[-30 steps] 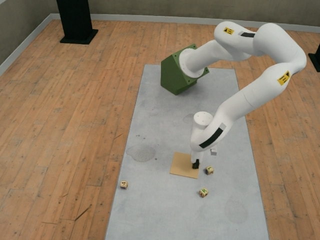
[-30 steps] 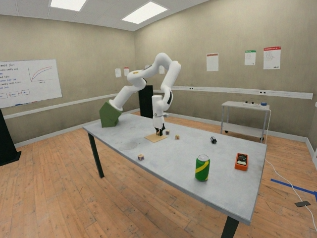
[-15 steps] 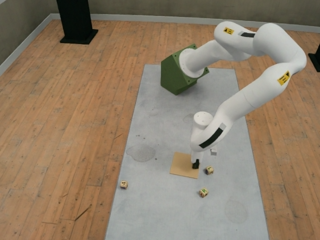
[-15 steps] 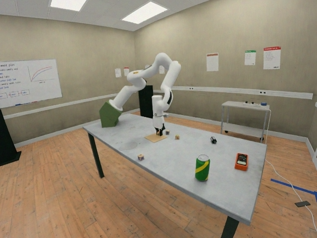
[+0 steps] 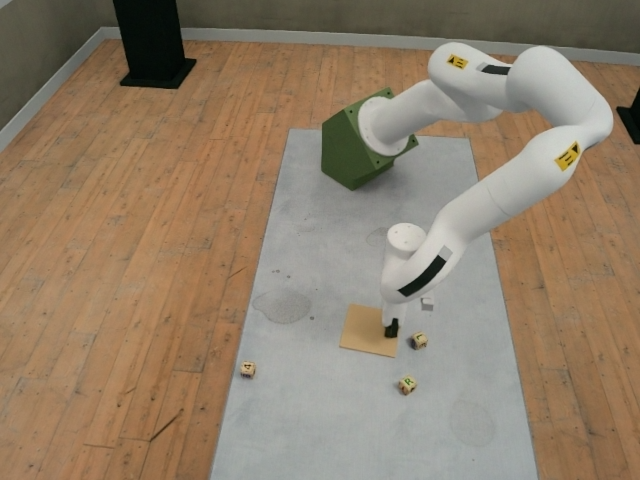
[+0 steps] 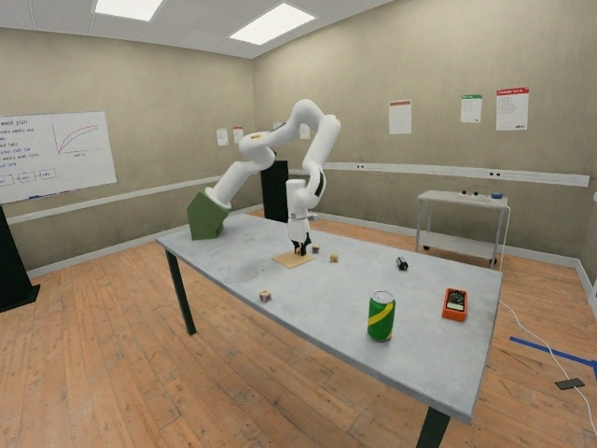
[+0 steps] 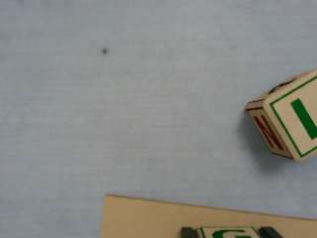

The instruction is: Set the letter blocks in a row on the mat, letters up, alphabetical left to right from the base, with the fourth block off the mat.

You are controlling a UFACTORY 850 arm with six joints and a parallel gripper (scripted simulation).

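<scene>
Now: hand 5 cm to the left of the tan square mat and 2 cm above it. The rest, counted from my hand: block marked 4 (17 cm ahead, 33 cm to the right, 1 cm below); green can (54 cm ahead, 23 cm to the right, 4 cm above); small black object (42 cm ahead, 16 cm to the left, 1 cm below).
</scene>
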